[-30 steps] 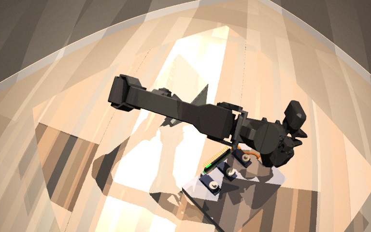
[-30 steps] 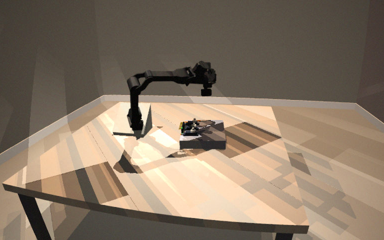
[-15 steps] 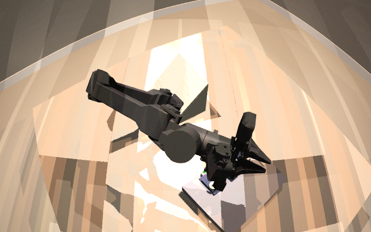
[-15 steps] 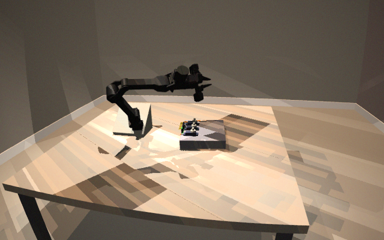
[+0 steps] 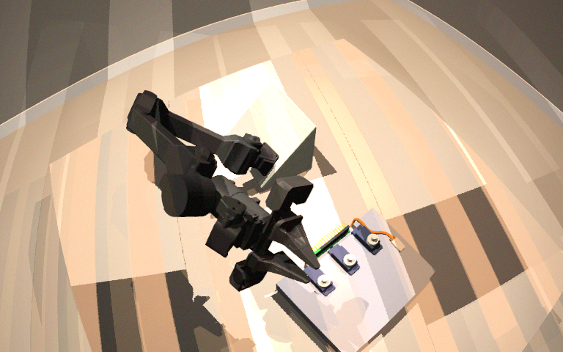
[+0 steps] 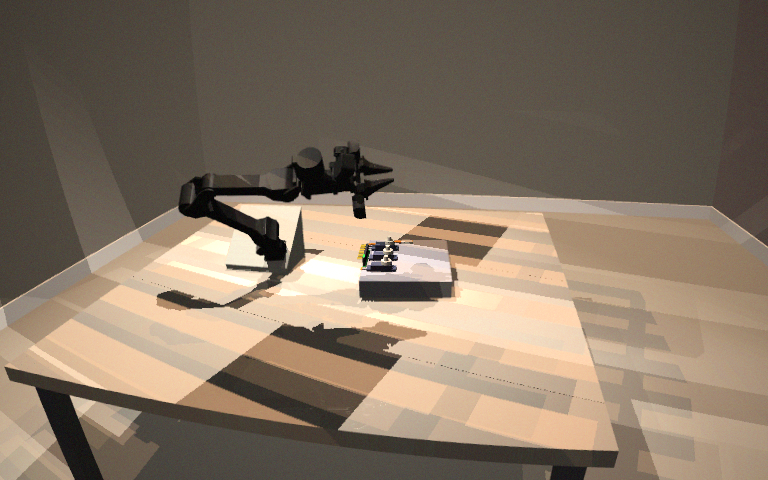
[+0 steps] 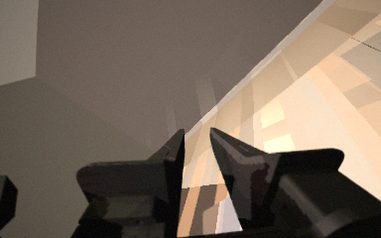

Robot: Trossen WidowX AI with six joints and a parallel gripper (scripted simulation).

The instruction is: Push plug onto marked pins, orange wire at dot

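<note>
My gripper tip is 6 cm short of the printed holder, 16 cm to the right of it and 31 cm above it.
</note>
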